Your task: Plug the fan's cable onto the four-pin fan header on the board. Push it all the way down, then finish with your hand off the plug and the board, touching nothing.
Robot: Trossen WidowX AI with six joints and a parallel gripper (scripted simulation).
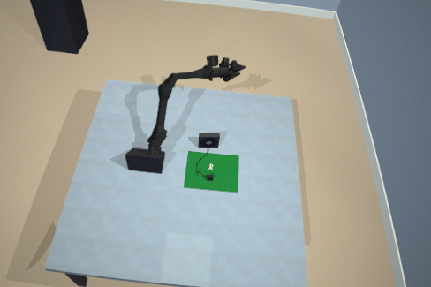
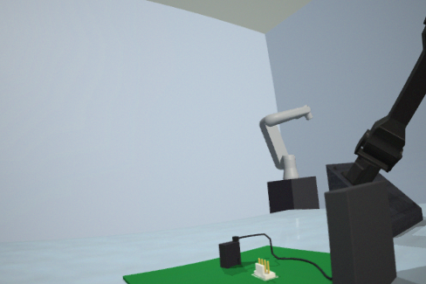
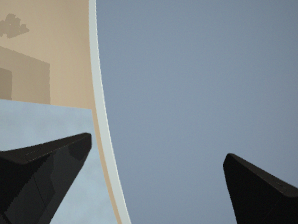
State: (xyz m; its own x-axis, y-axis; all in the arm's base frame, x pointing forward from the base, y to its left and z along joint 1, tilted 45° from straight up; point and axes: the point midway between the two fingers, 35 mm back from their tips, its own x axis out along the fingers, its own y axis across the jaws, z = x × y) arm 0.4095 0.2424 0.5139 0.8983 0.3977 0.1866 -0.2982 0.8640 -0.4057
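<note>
Right now the black fan plug is 100 mm behind my gripper tip, 590 mm to the right of it and 300 mm below it. Round my gripper tip: fan header: 110 mm behind, 500 mm to the right, 320 mm below; green board: 100 mm behind, 530 mm to the right, 340 mm below; black fan: 140 mm behind, 370 mm to the right, 260 mm below.
</note>
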